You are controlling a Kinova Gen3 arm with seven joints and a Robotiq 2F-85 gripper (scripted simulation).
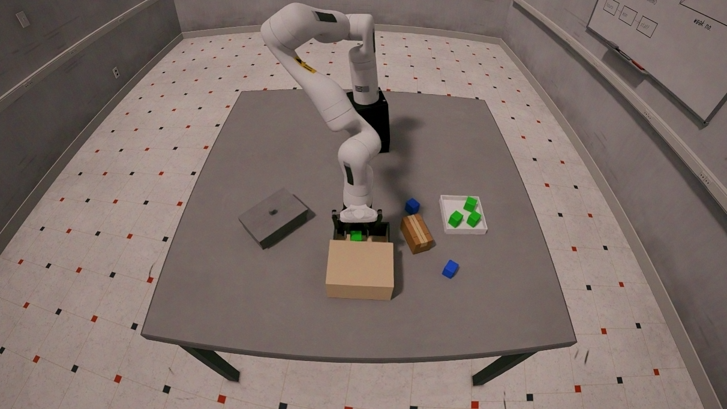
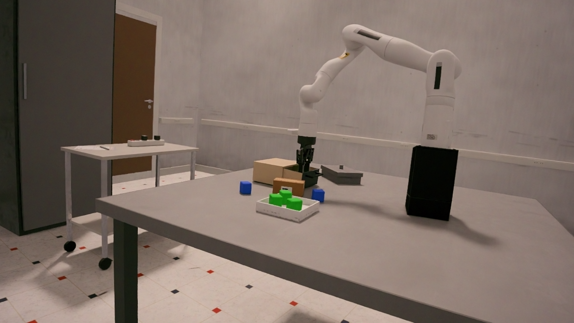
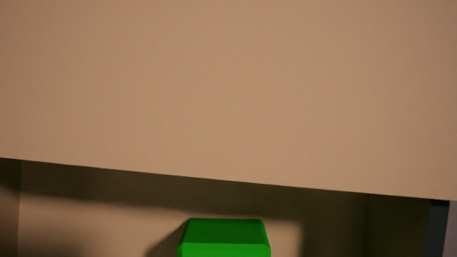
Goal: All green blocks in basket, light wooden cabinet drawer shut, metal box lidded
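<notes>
Now: hand 30 mm above the drawer, 20 mm to the right of it and 10 mm short of it. The rest, counted from my hand: light wooden cabinet: 60 mm ahead, 30 mm to the left, 30 mm below; brown cardboard box: 180 mm to the left, 70 mm behind, 30 mm below; lid: 270 mm to the right, 20 mm below, 20 mm behind.
</notes>
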